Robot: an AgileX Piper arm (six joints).
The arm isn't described. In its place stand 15 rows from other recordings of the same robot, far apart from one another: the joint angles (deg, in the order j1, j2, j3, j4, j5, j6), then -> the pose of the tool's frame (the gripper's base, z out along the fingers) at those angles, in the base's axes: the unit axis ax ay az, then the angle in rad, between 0 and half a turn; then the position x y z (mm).
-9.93, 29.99, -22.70, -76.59, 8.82, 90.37 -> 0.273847 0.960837 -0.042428 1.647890 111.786 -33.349 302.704
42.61, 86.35, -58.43, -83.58, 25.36, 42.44 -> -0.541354 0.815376 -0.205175 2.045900 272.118 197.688 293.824
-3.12, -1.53, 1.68, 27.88, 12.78, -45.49 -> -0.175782 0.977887 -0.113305 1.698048 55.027 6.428 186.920
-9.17, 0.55, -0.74, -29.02, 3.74, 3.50 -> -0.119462 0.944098 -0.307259 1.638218 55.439 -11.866 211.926
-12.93, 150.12, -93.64, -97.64, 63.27, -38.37 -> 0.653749 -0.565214 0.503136 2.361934 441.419 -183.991 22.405
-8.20, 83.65, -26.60, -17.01, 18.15, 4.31 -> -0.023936 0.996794 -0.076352 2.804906 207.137 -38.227 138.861
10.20, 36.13, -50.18, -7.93, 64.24, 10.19 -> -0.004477 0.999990 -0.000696 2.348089 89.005 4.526 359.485
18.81, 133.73, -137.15, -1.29, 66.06, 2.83 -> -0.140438 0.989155 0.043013 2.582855 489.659 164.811 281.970
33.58, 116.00, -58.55, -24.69, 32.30, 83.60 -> 0.255804 0.966383 -0.025841 2.885374 294.984 171.458 86.571
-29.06, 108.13, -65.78, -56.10, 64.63, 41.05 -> -0.304164 -0.860127 0.409470 3.042185 264.403 -224.999 184.591
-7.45, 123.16, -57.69, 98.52, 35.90, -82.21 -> 0.115026 0.937822 0.327504 2.609431 376.403 4.000 70.694
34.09, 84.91, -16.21, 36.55, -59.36, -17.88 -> -0.046003 0.998935 0.003524 1.722085 209.272 85.333 178.939
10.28, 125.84, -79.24, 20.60, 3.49, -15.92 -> -0.053488 0.996486 0.064453 2.363800 455.447 84.585 115.080
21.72, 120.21, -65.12, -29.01, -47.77, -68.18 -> -0.856741 0.406102 -0.317924 1.796553 394.474 192.314 160.259
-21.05, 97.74, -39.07, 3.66, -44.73, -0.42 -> 0.217274 0.962902 -0.160039 1.758606 308.692 -123.185 194.409
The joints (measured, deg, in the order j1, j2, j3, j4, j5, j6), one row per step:
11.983 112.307 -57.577 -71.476 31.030 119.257
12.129 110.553 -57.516 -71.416 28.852 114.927
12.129 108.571 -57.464 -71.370 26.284 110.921
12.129 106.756 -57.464 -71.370 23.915 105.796
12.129 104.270 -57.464 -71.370 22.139 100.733
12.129 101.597 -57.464 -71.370 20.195 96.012
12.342 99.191 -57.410 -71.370 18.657 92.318
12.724 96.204 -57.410 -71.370 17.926 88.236
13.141 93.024 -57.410 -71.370 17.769 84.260
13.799 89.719 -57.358 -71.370 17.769 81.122
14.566 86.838 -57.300 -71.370 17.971 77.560
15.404 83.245 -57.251 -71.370 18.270 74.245
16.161 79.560 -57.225 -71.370 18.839 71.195
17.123 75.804 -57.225 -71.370 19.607 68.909
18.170 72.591 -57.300 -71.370 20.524 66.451
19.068 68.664 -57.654 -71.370 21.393 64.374
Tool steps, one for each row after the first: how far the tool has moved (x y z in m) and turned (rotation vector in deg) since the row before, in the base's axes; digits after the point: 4 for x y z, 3 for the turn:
0.0007 0.0040 0.0101 -0.277 -0.403 4.737
0.0006 0.0036 0.0117 0.039 -1.005 4.627
0.0003 0.0034 0.0112 -1.052 -0.747 5.364
-0.0009 0.0023 0.0157 -1.537 -1.532 4.872
-0.0018 0.0024 0.0169 -1.408 -2.017 4.673
-0.0028 0.0030 0.0150 -1.217 -1.981 3.814
-0.0047 0.0025 0.0188 -2.032 -2.506 3.520
-0.0063 0.0014 0.0196 -2.378 -2.674 2.889
-0.0080 0.0022 0.0197 -1.852 -2.855 2.374
-0.0081 0.0023 0.0167 -2.467 -2.399 2.392
-0.0111 0.0016 0.0203 -2.150 -3.133 2.100
-0.0125 0.0000 0.0202 -2.005 -3.224 1.490
-0.0141 0.0000 0.0198 -1.317 -3.313 1.068
-0.0132 0.0000 0.0165 -1.605 -2.815 0.938
-0.0166 -0.0023 0.0207 -0.845 -3.766 0.593

